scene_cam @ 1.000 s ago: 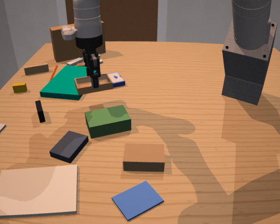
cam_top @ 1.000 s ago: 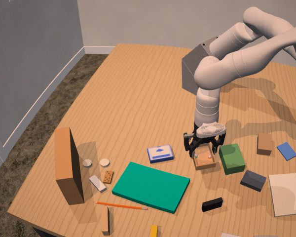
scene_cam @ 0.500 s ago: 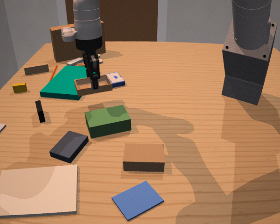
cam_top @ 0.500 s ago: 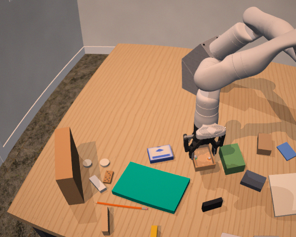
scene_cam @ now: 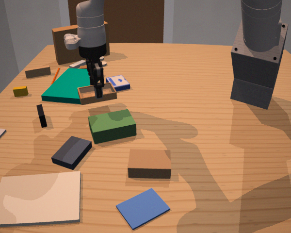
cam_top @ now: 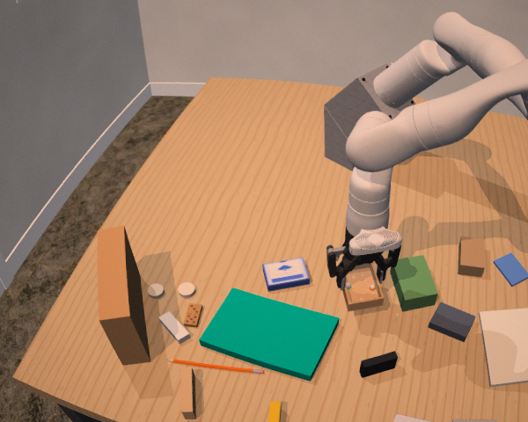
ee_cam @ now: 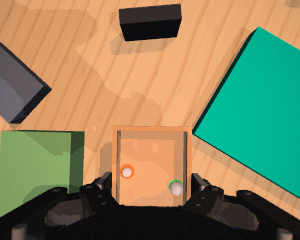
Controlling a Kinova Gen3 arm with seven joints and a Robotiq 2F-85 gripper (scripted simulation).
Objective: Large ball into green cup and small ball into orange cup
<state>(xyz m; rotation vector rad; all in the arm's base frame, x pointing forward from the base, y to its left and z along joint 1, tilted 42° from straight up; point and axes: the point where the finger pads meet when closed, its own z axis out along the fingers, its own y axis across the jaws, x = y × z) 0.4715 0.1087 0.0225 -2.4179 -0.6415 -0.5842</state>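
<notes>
The green block is 80 mm behind my hand, 90 mm to the left of it and 50 mm below it. Also, from my hand: teal slab (150 mm ahead, 120 mm to the right, 60 mm below); black block (140 mm ahead, 100 mm to the left, 50 mm below); wooden puzzle (20 mm below).
</notes>
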